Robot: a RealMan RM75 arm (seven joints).
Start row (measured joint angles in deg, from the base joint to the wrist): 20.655 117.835 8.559 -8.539 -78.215 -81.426 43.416
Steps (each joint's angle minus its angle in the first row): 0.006 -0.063 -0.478 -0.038 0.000 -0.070 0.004; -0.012 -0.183 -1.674 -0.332 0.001 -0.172 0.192; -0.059 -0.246 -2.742 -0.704 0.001 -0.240 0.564; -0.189 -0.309 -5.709 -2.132 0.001 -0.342 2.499; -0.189 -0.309 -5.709 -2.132 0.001 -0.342 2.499; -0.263 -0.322 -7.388 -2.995 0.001 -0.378 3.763; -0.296 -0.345 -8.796 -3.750 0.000 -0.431 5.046
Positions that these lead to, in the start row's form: 20.661 117.772 8.081 -8.577 -78.215 -81.496 43.420; 20.643 117.652 6.885 -8.871 -78.214 -81.598 43.608; 20.596 117.589 5.817 -9.243 -78.214 -81.666 43.980; 20.466 117.526 2.850 -10.671 -78.214 -81.768 45.915; 20.466 117.526 2.850 -10.671 -78.214 -81.768 45.915; 20.392 117.513 1.171 -11.534 -78.214 -81.804 47.179; 20.359 117.490 -0.237 -12.289 -78.215 -81.857 48.462
